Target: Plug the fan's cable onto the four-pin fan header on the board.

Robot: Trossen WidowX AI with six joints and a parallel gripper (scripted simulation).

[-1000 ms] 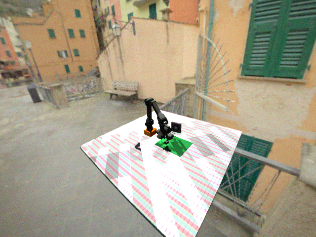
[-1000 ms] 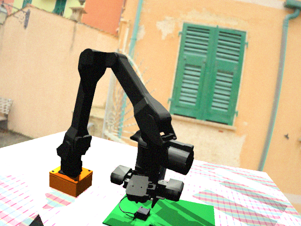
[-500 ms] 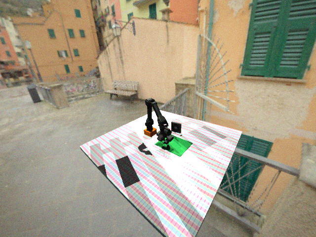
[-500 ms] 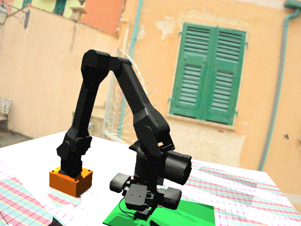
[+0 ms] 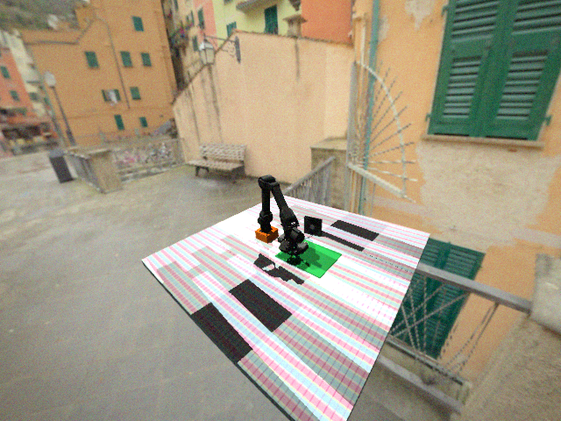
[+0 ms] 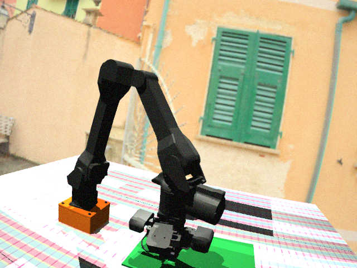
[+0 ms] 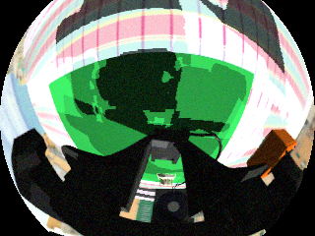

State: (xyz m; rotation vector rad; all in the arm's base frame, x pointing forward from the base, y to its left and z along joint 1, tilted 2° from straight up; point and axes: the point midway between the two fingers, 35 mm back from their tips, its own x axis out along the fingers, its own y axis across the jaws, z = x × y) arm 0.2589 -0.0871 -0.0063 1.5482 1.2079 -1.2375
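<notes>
Right now the green board is 7 cm ahead of my gripper tip, 3 cm to the left of it and 2 cm below it.
</notes>
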